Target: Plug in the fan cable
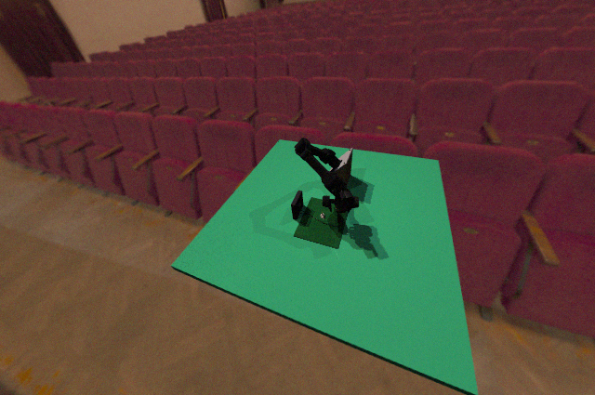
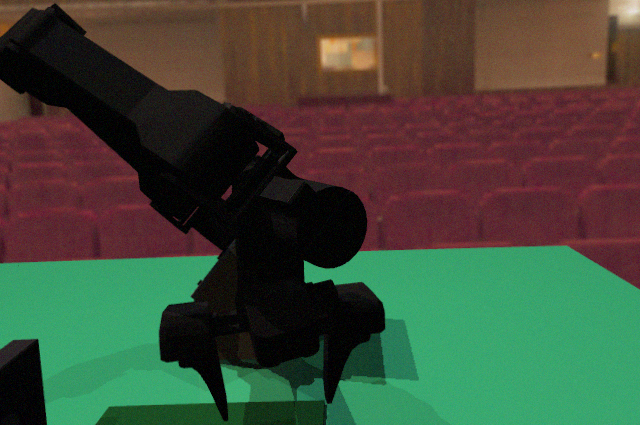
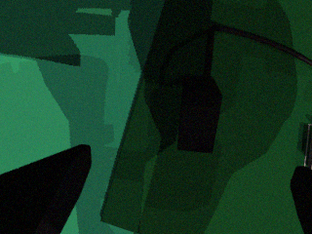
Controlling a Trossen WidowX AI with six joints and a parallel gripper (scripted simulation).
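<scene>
The fan plug lies 40 mm below my gripper tip and 10 mm ahead of it. Also, from my gripper tip: black fan (230 mm to the right, 50 mm ahead, 10 mm below); dark green board (80 mm to the right, 80 mm below, 40 mm ahead); four-pin fan header (90 mm to the right, 60 mm below, 20 mm ahead).
</scene>
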